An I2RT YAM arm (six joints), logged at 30 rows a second.
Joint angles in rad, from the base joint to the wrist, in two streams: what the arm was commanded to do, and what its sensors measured. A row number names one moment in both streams.
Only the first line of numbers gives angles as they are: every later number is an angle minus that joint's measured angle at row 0.
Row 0, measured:
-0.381, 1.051, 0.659, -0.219, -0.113, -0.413
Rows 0 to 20, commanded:
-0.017, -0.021, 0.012, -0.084, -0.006, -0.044
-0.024, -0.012, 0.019, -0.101, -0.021, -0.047
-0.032, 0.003, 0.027, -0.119, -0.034, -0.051
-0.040, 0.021, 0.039, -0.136, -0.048, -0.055
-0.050, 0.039, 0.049, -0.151, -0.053, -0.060
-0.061, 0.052, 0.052, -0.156, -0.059, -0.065
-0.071, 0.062, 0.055, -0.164, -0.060, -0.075
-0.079, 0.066, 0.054, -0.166, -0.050, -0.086
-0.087, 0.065, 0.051, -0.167, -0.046, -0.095
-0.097, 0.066, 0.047, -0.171, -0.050, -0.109
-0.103, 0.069, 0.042, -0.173, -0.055, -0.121
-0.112, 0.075, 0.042, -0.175, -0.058, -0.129
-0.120, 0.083, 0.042, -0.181, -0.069, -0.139
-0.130, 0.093, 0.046, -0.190, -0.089, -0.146
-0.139, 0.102, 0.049, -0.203, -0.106, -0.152
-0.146, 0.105, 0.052, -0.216, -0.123, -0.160
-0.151, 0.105, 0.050, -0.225, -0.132, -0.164
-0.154, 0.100, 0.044, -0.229, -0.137, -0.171
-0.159, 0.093, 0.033, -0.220, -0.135, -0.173
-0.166, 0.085, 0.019, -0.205, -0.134, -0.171
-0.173, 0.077, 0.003, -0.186, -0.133, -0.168
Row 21, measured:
-0.159, 0.103, 0.015, -0.195, -0.099, -0.144
